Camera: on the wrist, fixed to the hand. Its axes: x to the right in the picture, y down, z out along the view.
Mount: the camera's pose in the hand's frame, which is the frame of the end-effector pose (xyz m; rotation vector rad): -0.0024 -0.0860 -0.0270 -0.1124 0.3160 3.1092
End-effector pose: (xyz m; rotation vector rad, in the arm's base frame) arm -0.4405 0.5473 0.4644 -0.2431 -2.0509 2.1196
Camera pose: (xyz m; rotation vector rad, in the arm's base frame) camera -0.4302 0.5756 0.5494 1.7370 -0.1366 -0.1425
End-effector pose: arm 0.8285 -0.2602 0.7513 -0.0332 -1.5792 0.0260
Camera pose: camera 0.8551 -0.3463 0.7524 -2.2111 0.2428 2.0312
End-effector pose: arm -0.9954 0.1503 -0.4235 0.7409 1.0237 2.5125
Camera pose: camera -1.0002 0.1936 -0.5025 -0.5458 0.5603 -0.4310
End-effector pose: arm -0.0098 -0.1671 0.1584 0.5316 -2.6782 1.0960
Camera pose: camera 0.0280 -0.2042 0.2314 2.5341 0.5081 -0.2351
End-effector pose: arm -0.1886 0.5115 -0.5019 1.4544 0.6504 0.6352
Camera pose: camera -0.2102 0.5263 -0.5882 -0.6380 1.5539 -1.9512
